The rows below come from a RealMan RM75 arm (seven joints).
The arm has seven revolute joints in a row. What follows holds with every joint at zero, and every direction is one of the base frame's. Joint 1 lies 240.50 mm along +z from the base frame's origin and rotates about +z. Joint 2 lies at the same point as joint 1 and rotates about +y. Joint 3 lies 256.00 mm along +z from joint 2 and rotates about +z. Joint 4 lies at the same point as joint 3 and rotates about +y. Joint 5 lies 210.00 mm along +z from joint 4 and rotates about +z. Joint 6 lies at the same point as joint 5 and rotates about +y. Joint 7 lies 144.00 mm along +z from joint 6 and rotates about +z. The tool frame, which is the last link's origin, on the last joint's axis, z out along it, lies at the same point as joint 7; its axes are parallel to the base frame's.
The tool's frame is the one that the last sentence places.
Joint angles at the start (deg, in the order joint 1, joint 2, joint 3, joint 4, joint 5, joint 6, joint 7):
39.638 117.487 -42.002 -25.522 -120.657 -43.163 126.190
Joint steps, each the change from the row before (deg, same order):
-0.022 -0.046 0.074 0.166 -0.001 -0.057 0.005
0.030 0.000 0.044 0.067 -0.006 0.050 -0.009
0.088 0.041 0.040 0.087 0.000 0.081 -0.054
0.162 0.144 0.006 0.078 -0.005 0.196 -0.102
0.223 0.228 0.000 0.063 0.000 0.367 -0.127
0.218 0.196 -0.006 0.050 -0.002 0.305 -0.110
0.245 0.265 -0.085 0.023 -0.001 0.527 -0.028
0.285 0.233 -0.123 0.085 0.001 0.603 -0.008
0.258 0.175 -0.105 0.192 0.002 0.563 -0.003
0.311 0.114 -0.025 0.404 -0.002 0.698 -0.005
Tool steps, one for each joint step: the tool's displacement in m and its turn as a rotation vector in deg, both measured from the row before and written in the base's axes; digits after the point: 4 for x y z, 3 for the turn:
0.0006 -0.0005 -0.0002 -0.080 0.103 -0.136
0.0000 0.0000 -0.0001 0.015 0.011 -0.042
-0.0004 0.0002 -0.0005 -0.008 0.006 0.026
-0.0012 0.0005 -0.0013 -0.015 -0.039 0.113
-0.0017 0.0008 -0.0017 0.063 -0.091 0.137
-0.0017 0.0008 -0.0015 0.044 -0.080 0.154
-0.0019 0.0011 -0.0018 0.141 -0.149 0.090
-0.0018 0.0012 -0.0018 0.152 -0.199 0.069
-0.0013 0.0009 -0.0017 0.096 -0.170 -0.017
-0.0008 0.0009 -0.0017 0.131 -0.178 -0.176

